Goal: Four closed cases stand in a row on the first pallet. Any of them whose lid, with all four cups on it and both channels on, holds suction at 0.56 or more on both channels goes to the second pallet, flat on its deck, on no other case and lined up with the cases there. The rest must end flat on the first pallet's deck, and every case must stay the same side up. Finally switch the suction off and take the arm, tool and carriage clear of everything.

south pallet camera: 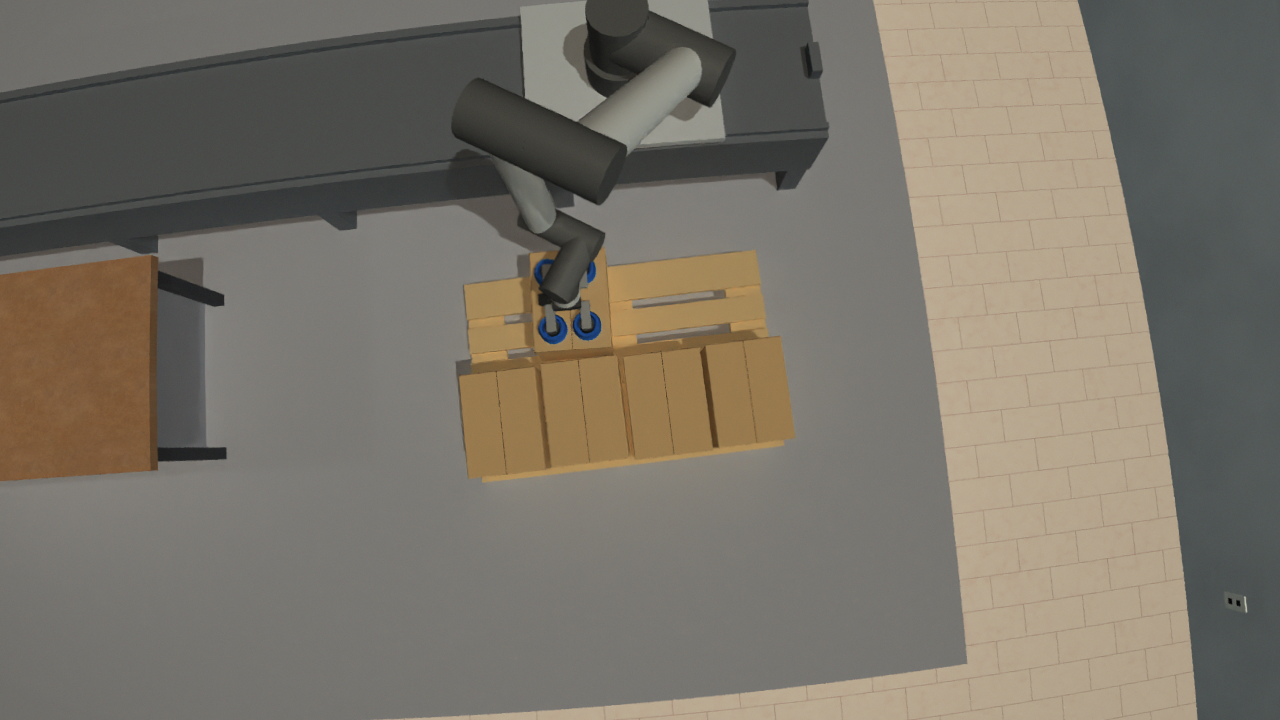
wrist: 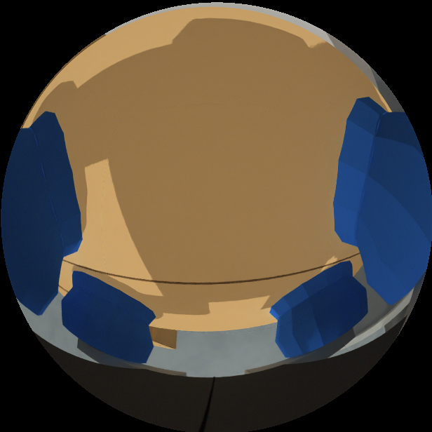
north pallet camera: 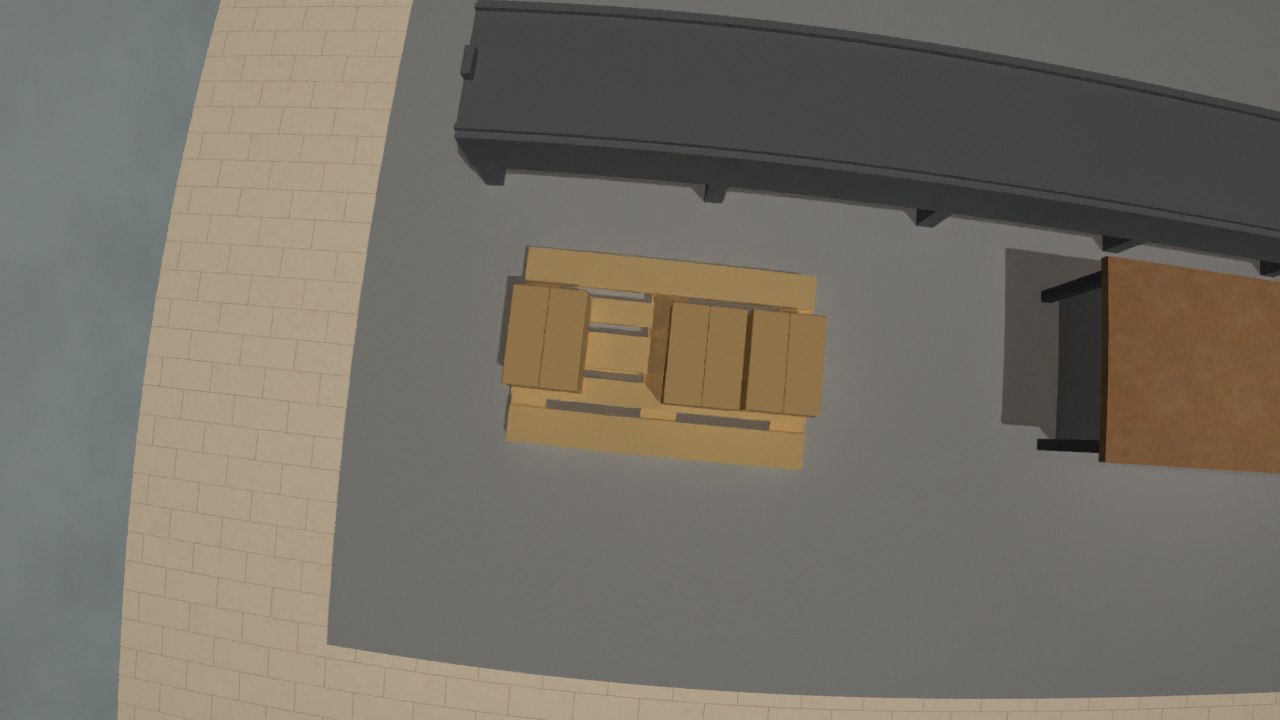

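Seen in the pictures: arm's base at its link origin: (south pallet camera: 620,69).
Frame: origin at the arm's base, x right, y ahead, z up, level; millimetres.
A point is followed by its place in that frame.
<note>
In the south pallet view my gripper (south pallet camera: 569,300) {x 265, y 799, z -213 mm} (wrist: 215,235), with four blue cups, is down on the lid of a closed case (south pallet camera: 602,300) {x 138, y 808, z -192 mm} (wrist: 215,150) at the rail side of the pallet (south pallet camera: 684,278) {x -191, y 696, z -426 mm}. The lid fills much of the wrist view and the cups meet it. Whether suction holds it cannot be seen. The case looks level, beside a row of closed cases (south pallet camera: 501,420) {x 540, y 1214, z -196 mm} (south pallet camera: 586,411) {x 230, y 1208, z -197 mm} (south pallet camera: 666,402) {x -61, y 1201, z -197 mm} (south pallet camera: 750,391) {x -368, y 1189, z -197 mm}. On the north pallet (north pallet camera: 653,442) {x 5311, y 1358, z -425 mm}, one closed case (north pallet camera: 545,338) {x 5749, y 1008, z -196 mm} stands at the left, then a gap, then two closed cases (north pallet camera: 705,356) {x 5153, y 1021, z -197 mm} (north pallet camera: 785,362) {x 4853, y 1017, z -198 mm} side by side.
The arm's carriage (south pallet camera: 537,53) {x 296, y -96, z 0 mm} is near the right end of the dark floor rail (south pallet camera: 313,125) (north pallet camera: 805,107) in the south pallet view. A brown table (north pallet camera: 1190,367) {x 3217, y 905, z -40 mm} (south pallet camera: 71,367) {x 2143, y 896, z -41 mm} stands beyond each pallet's inner end. The rail runs behind both pallets.
</note>
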